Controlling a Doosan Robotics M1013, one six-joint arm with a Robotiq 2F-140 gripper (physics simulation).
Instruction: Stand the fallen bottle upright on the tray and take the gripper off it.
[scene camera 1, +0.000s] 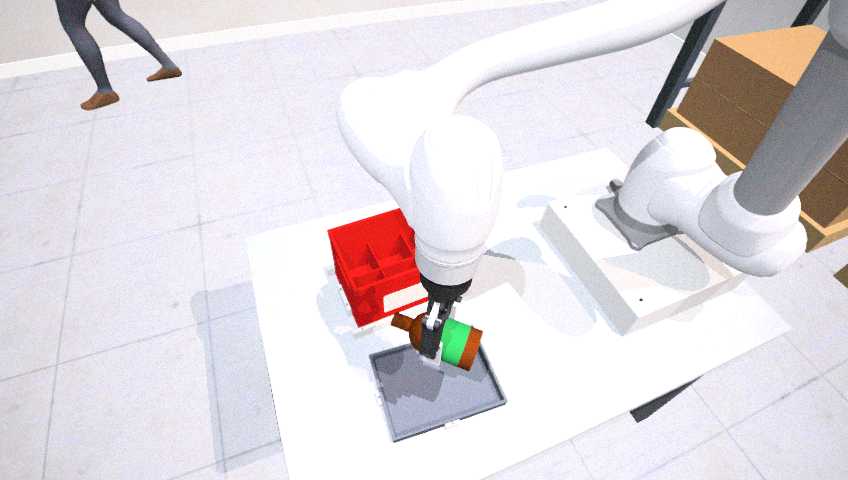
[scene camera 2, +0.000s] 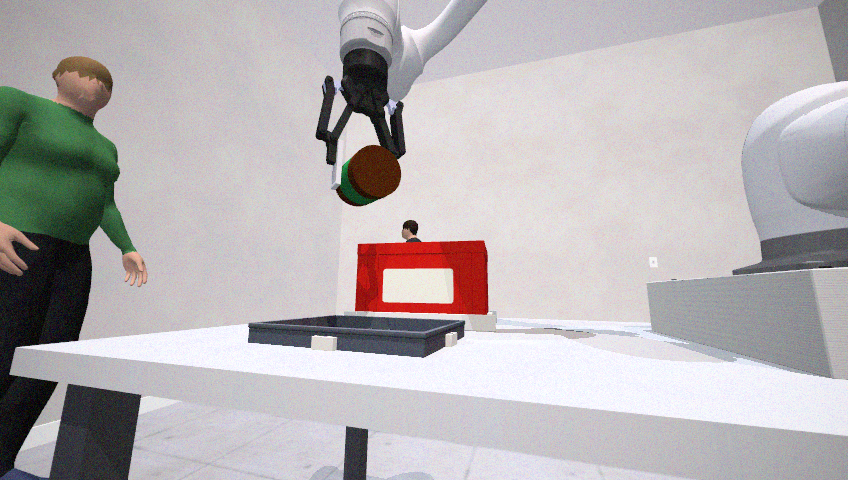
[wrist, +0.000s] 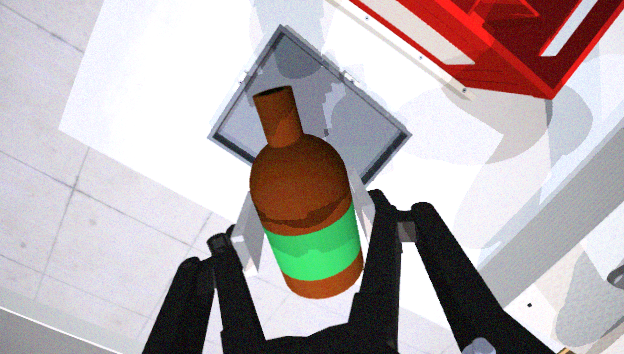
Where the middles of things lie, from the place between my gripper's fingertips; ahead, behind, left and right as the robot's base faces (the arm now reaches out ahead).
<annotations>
My gripper is now 2 cm below the brown bottle (scene camera 2: 374, 172). Round my hand: pale strip (scene camera 2: 473, 322) (3 cm behind, 19 cm to the right, 21 cm below).
</annotations>
